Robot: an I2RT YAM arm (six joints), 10 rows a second.
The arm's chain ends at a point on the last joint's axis. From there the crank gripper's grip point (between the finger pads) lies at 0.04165 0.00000 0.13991 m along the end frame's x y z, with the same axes.
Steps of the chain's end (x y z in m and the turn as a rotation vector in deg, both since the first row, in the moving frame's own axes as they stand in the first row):
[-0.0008, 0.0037, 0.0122, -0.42, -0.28, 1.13]
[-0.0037, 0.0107, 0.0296, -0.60, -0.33, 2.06]
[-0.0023, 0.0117, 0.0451, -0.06, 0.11, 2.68]
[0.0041, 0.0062, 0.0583, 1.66, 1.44, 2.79]
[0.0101, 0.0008, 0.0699, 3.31, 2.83, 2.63]
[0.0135, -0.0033, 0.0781, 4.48, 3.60, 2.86]
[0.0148, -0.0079, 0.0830, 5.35, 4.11, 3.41]
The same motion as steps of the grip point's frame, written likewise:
[-0.0015, 0.0055, 0.0124, -0.42, -0.28, 1.13]
[-0.0046, 0.0136, 0.0298, -0.60, -0.33, 2.06]
[-0.0021, 0.0138, 0.0450, -0.06, 0.11, 2.68]
[0.0077, 0.0043, 0.0572, 1.66, 1.44, 2.79]
[0.0171, -0.0051, 0.0675, 3.31, 2.83, 2.63]
[0.0224, -0.0118, 0.0749, 4.48, 3.60, 2.86]
[0.0250, -0.0180, 0.0792, 5.35, 4.11, 3.41]

